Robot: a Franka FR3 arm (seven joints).
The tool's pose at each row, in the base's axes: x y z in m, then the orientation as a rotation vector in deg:
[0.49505 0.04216 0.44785 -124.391 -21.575 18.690]
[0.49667 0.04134 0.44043 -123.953 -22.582 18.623]
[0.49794 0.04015 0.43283 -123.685 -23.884 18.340]
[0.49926 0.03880 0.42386 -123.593 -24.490 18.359]
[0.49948 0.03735 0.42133 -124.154 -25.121 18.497]
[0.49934 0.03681 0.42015 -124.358 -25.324 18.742]
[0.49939 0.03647 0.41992 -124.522 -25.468 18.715]
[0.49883 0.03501 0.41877 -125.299 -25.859 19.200]
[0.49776 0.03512 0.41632 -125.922 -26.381 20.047]
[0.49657 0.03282 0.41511 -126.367 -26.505 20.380]
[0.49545 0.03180 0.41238 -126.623 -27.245 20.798]
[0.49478 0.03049 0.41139 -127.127 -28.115 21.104]
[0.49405 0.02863 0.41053 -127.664 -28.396 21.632]
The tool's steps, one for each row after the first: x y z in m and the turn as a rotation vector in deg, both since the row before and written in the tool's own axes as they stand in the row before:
[0.00189 0.00673 0.00308 0.205 -0.329 -0.812]
[0.00136 0.00706 0.00301 -0.038 -0.288 -1.058]
[0.00133 0.00830 0.00366 -0.045 -0.243 -0.429]
[-0.00022 0.00290 0.00031 -0.675 -0.348 -0.251]
[-0.00027 0.00123 0.00035 -0.230 -0.257 -0.001]
[-0.00008 0.00038 -0.00013 -0.192 -0.038 -0.070]
[-0.00104 0.00163 -0.00015 -0.812 -0.510 0.092]
[-0.00072 0.00167 0.00196 -0.680 -0.814 0.096]
[-0.00197 0.00204 -0.00037 -0.440 -0.293 0.142]
[-0.00119 0.00251 0.00143 -0.407 -0.572 -0.293]
[-0.00109 0.00140 0.00001 -0.685 -0.541 -0.354]
[-0.00142 0.00160 -0.00039 -0.557 -0.492 0.129]

